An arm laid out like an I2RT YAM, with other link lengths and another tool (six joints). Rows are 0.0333 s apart.
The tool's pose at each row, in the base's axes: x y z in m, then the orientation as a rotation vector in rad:
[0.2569 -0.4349 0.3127 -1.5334 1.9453 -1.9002]
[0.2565 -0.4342 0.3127 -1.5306 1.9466 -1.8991]
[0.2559 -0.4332 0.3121 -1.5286 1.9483 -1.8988]
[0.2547 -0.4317 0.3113 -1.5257 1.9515 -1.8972]
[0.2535 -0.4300 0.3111 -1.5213 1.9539 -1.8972]
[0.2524 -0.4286 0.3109 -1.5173 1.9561 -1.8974]
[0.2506 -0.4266 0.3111 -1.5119 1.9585 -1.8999]
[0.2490 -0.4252 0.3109 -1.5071 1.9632 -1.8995]
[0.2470 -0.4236 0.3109 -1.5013 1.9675 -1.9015]
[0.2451 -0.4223 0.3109 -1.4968 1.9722 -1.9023]
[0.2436 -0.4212 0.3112 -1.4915 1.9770 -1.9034]
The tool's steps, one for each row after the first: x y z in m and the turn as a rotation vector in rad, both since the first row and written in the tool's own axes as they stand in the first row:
[-0.0002 0.0001 -0.0008 -0.0003 0.0000 0.0023]
[-0.0009 0.0007 -0.0017 -0.0010 0.0006 0.0037]
[-0.0017 0.0017 -0.0034 -0.0027 0.0010 0.0061]
[-0.0022 0.0022 -0.0053 -0.0033 0.0024 0.0090]
[-0.0027 0.0027 -0.0070 -0.0039 0.0037 0.0116]
[-0.0029 0.0032 -0.0096 -0.0040 0.0069 0.0142]
[-0.0030 0.0040 -0.0116 -0.0061 0.0089 0.0174]
[-0.0030 0.0048 -0.0140 -0.0075 0.0125 0.0203]
[-0.0028 0.0056 -0.0162 -0.0096 0.0153 0.0228]
[-0.0025 0.0061 -0.0180 -0.0116 0.0185 0.0257]

